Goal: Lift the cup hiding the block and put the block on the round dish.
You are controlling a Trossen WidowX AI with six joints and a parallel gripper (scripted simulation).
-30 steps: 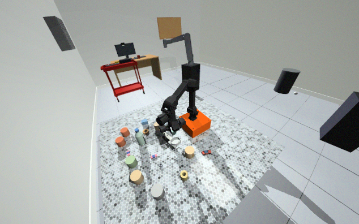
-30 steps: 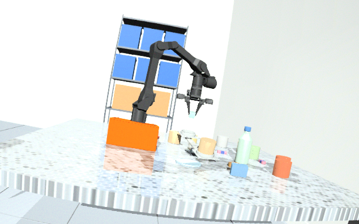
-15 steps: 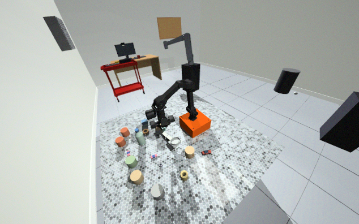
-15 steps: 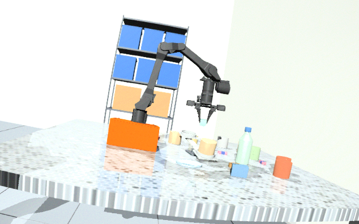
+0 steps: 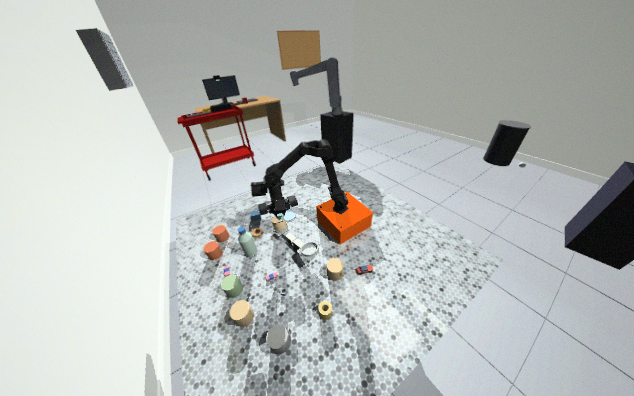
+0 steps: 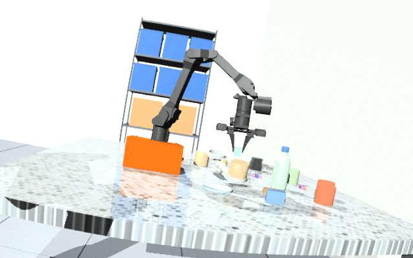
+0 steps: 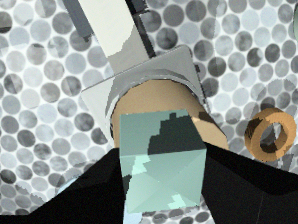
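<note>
Right now the pale blue round dish is 120 mm below my gripper tip, 110 mm to the right of it and 100 mm behind it. The rest, counted from my gripper tip: mint block right at my gripper tip; green bottle 200 mm ahead, 10 mm to the right, 10 mm below; blue box 230 mm to the right, 100 mm below, 50 mm ahead.
</note>
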